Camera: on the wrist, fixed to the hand. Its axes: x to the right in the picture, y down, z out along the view.
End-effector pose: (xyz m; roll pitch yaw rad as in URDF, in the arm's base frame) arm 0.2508 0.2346 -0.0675 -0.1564 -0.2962 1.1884
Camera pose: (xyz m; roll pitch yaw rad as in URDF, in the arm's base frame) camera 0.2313 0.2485 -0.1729 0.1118 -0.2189 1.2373
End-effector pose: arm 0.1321 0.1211 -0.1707 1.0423 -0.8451 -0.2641
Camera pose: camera 0.1542 0.2227 -0.2001 1.2203 -0.8570 -0.1277
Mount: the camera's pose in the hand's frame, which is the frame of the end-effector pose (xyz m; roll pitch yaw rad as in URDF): -0.0254 0.0389 -0.0976 0.2827 0.0686 0.0593
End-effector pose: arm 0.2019 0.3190 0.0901 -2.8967 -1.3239 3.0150
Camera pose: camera 0.2978 0.3687 0.0863 -2.2588 -1.3628 2.6486
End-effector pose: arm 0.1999 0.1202 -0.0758 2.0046 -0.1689 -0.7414
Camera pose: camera 0.2207 0.1990 -0.0048 2.2772 -0.2513 -0.7028
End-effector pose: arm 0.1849 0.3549 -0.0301 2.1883 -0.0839 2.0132
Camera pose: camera 0.1473 0.3009 0.0557 2.4662 -0.1719 2.0352
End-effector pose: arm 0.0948 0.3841 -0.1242 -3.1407 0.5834 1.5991
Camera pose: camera 0.1329 0.4177 -0.0288 -2.8955 0.5137 1.5311
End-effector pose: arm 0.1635 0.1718 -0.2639 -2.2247 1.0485 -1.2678
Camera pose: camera 0.0706 0.1301 -0.2277 -2.1014 1.0466 -1.4494
